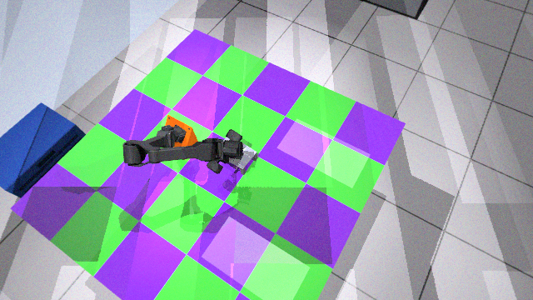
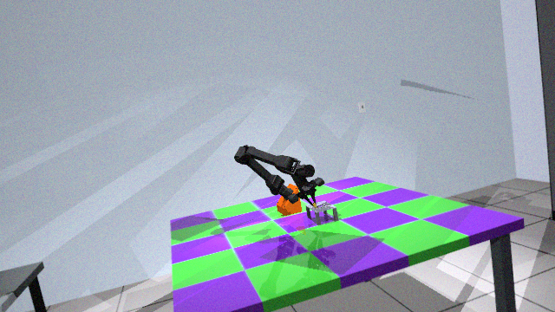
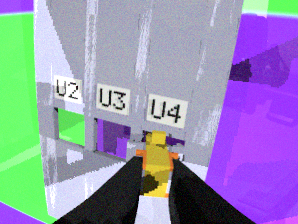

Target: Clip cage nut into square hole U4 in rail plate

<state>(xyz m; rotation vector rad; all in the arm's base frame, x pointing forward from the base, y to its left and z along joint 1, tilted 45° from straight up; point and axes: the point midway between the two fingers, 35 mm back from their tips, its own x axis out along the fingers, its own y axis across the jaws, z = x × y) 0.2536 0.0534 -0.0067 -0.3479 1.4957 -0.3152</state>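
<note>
Right now the cage nut is 10 mm below my gripper tip.
</note>
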